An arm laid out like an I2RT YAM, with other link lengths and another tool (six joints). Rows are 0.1 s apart.
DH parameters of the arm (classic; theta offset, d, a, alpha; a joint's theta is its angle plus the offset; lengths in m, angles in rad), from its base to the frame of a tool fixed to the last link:
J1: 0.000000 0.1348 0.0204 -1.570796
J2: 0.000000 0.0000 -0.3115 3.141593
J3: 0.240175 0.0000 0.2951 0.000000
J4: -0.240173 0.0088 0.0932 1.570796
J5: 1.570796 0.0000 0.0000 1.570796
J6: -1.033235 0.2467 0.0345 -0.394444
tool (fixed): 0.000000 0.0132 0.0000 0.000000
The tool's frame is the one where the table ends.
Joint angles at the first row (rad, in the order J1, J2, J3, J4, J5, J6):
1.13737 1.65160 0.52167 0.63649 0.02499 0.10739
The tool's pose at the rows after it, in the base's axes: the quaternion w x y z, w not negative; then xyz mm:
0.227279 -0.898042 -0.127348 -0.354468 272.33 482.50 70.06
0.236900 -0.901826 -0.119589 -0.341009 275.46 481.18 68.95
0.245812 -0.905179 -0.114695 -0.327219 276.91 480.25 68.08
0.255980 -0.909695 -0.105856 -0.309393 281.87 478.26 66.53
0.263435 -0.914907 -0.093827 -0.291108 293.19 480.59 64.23
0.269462 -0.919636 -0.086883 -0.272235 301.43 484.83 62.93
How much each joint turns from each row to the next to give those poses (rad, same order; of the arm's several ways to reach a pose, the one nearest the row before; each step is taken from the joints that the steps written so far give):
-0.01945 0.00192 0.00001 0.00191 -0.02594 0.01678
-0.02138 0.00341 -0.00002 0.00495 -0.03473 0.02364
-0.01907 0.00039 0.00076 -0.00112 -0.03586 0.02022
-0.03050 0.00495 0.00498 -0.00232 -0.04690 0.02634
-0.03472 0.02593 0.03202 -0.01258 -0.04425 0.02784
-0.02708 0.02102 0.03817 -0.02821 -0.04311 0.02251

